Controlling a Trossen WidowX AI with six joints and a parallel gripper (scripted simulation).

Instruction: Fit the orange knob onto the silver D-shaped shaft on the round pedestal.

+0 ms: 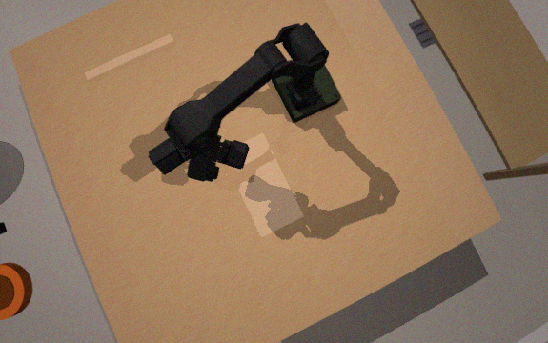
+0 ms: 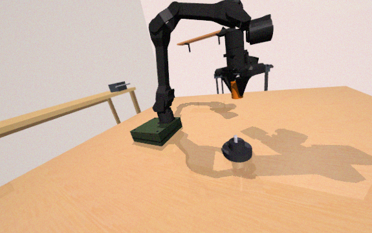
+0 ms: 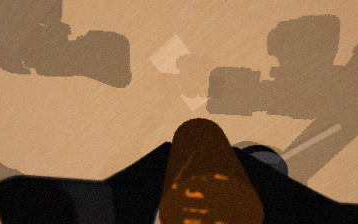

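My gripper tip is 160 mm to the left of the black round pedestal and 110 mm above it. Round my gripper tip: orange knob 30 mm above.
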